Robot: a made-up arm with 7 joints.
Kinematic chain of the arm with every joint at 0, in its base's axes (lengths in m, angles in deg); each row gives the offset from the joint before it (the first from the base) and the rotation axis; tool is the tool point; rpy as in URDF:
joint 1: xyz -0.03 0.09 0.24 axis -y
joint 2: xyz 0 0.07 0 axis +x
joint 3: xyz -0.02 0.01 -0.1 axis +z
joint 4: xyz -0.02 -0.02 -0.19 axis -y
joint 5: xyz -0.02 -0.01 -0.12 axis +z
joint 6: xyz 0 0.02 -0.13 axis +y
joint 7: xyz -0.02 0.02 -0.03 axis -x
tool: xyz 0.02 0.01 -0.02 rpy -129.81 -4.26 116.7
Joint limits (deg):
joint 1: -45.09..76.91
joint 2: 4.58..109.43
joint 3: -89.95..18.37
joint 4: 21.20..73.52
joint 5: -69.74..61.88
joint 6: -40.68..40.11
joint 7: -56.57..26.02
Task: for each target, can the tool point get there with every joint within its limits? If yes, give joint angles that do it. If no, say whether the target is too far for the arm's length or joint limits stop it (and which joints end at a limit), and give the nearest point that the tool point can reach.
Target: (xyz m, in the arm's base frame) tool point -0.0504 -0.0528 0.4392
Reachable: no: joint limits stop it (at a limit: joint 1, joint 2, joint 4, joint 5, joint 6, joint 7) | nearest point 0.3344 0.0108 0.3187 | short by 0.408 m
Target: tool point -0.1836 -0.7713 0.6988
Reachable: no: too far | nearest point -0.3208 -0.0687 0.0349 | short by 0.976 m
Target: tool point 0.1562 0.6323 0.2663
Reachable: yes | joints 34.52 93.66 -36.98 60.02 -5.58 15.94 18.49
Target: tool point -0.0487 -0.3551 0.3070
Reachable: no: joint limits stop it (at a limit: joint 1, joint 2, joint 4, joint 5, joint 6) | nearest point -0.3033 -0.0666 0.0248 | short by 0.477 m
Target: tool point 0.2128 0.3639 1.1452
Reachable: no: too far | nearest point 0.0537 0.4771 0.5521 | short by 0.624 m
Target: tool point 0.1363 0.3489 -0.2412
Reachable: yes | joints 5.13 26.47 -32.34 36.39 -3.36 -20.15 -17.68
